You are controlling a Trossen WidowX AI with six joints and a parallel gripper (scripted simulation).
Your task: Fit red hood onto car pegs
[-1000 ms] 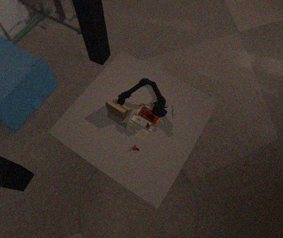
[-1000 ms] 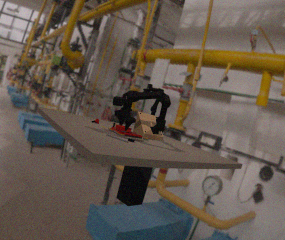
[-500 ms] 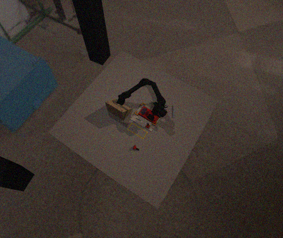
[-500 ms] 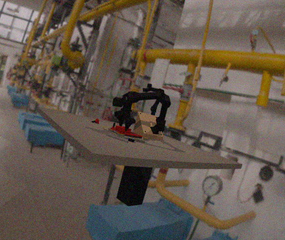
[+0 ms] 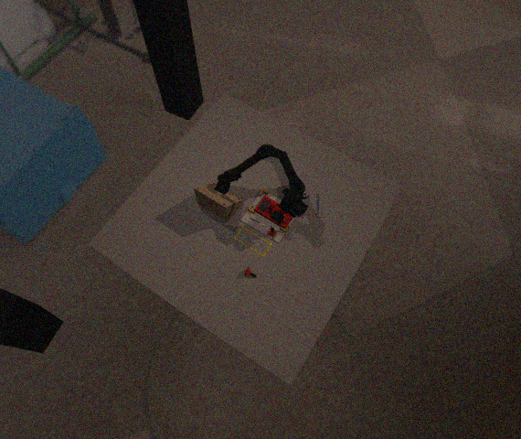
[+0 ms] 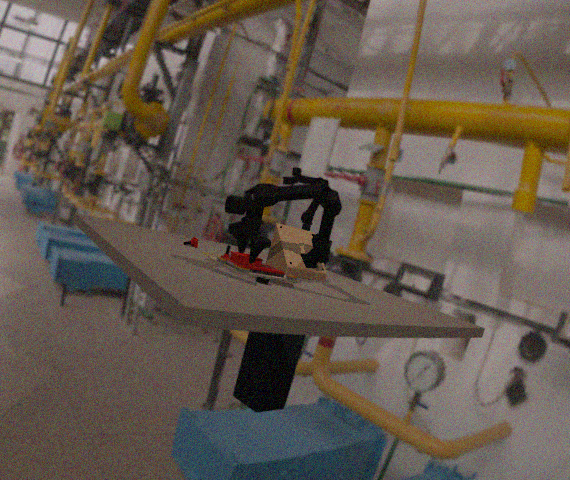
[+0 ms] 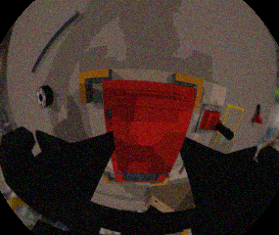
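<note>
My gripper tip is now 10 mm below the red hood.
</note>
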